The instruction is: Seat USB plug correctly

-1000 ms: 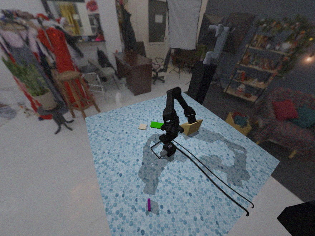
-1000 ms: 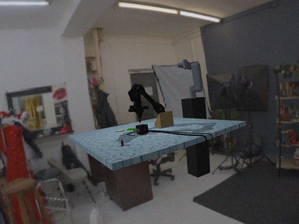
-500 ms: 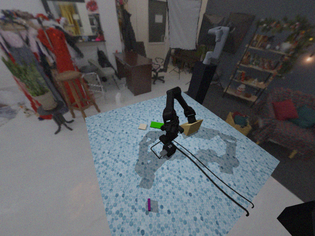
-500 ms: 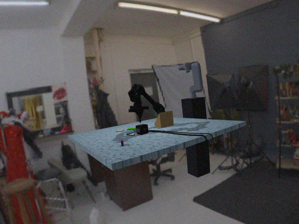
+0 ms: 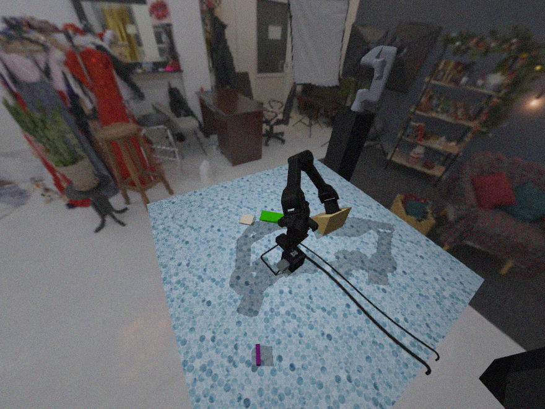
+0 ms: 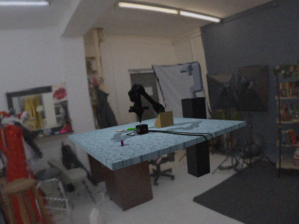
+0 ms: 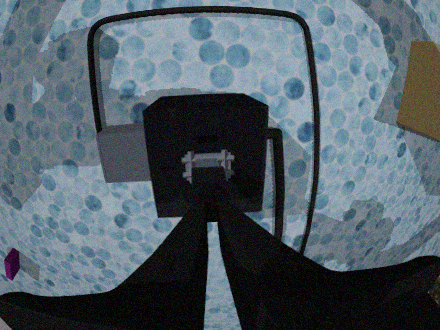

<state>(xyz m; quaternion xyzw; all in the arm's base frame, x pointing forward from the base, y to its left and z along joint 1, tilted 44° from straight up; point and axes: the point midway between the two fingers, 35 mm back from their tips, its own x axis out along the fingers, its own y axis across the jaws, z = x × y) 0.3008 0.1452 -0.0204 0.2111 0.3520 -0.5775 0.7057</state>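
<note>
Right now the USB plug is 20 mm below my gripper tip. The rest, counted from my gripper tip: green block: 290 mm to the right, 130 mm below, 50 mm behind; tan tile: 330 mm to the right, 130 mm below, 100 mm ahead; USB socket: 60 mm below.
</note>
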